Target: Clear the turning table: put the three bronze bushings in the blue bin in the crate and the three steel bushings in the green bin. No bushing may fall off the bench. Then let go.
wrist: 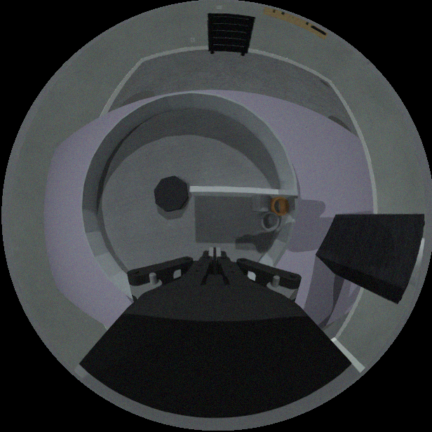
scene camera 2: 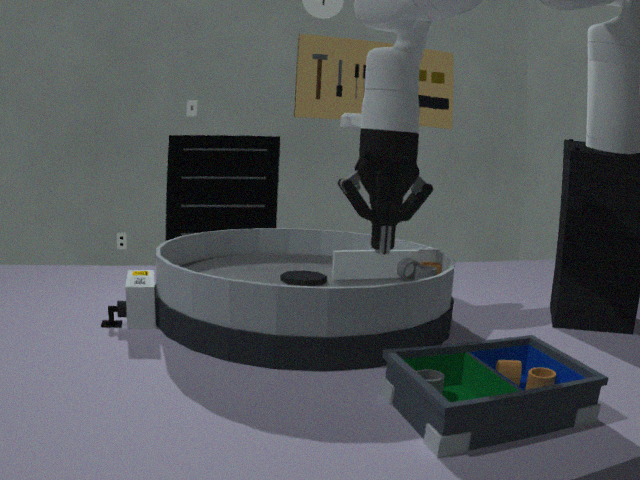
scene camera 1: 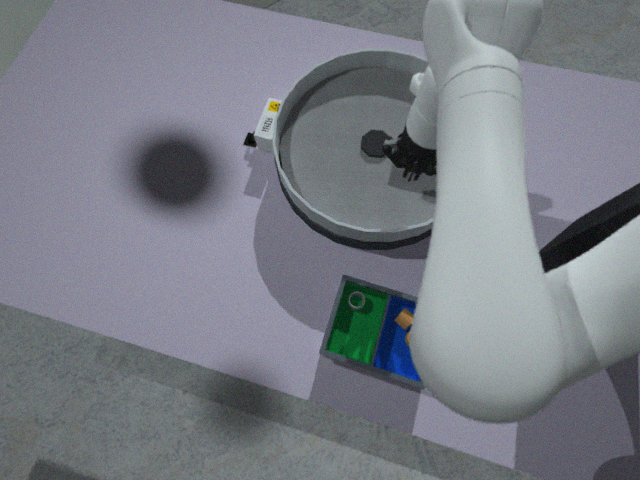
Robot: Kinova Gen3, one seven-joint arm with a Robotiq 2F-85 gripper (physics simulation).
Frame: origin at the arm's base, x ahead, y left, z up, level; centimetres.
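Seen in the pictures: gripper, fingertip midpoint: (scene camera 2: 381,253) (scene camera 1: 409,177); arm's base at its link origin: (scene camera 2: 611,149).
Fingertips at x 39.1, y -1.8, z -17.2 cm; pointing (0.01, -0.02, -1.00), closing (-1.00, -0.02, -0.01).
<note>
Pixels of each thing's top centre, then the offset from my fingertips to it. "spot": a spot on its surface instead.
- bronze bushing at its top centre: (scene camera 2: 426,267) dx -8.8, dy -4.6, dz -3.0 cm
- crate at its top centre: (scene camera 2: 497,365) (scene camera 1: 381,328) dx -3.0, dy +27.3, dz -5.9 cm
- steel bushing at its top centre: (scene camera 2: 429,375) (scene camera 1: 356,299) dx +2.6, dy +23.4, dz -7.7 cm
- green bin at a spot on its surface: (scene camera 2: 473,384) spot: dx -2.6, dy +23.8, dz -9.2 cm
- blue bin at a spot on its surface: (scene camera 2: 563,367) spot: dx -11.3, dy +28.1, dz -6.9 cm
- white barrier at a spot on its surface: (scene camera 2: 361,265) spot: dx -0.1, dy -8.5, dz -3.4 cm
- dark hub at its top centre: (scene camera 2: 303,275) (scene camera 1: 376,142) dx +8.2, dy -8.6, dz -4.8 cm
- white box at a spot on its surface: (scene camera 2: 140,304) spot: dx +31.4, dy -2.8, dz -7.4 cm
My gripper (scene camera 1: 410,176) (scene camera 2: 383,252) (wrist: 214,254) is shut and empty above the turning table (scene camera 1: 330,191) (scene camera 2: 232,304) (wrist: 135,225). One bronze bushing (scene camera 2: 430,266) (wrist: 273,206) is at the table's right wall. Two steel bushings lie close by, one beside the white barrier (wrist: 260,202) and one nearer the gripper (wrist: 264,220). In the crate (scene camera 1: 332,315) (scene camera 2: 516,415), one steel bushing (scene camera 1: 349,300) (scene camera 2: 431,381) is in the green bin (scene camera 1: 356,338) (scene camera 2: 473,384). Two bronze bushings (scene camera 1: 404,318) (scene camera 2: 508,370) are in the blue bin (scene camera 1: 395,356) (scene camera 2: 563,367); the arm partly hides them in scene camera 1.
A white barrier (scene camera 2: 361,265) (wrist: 235,190) runs from near the dark hub (scene camera 1: 374,143) (scene camera 2: 303,277) (wrist: 171,193) to the right wall. A white box (scene camera 1: 266,124) (scene camera 2: 140,304) is on the table's left side. A black block (scene camera 2: 594,237) (wrist: 375,250) stands to the right.
</note>
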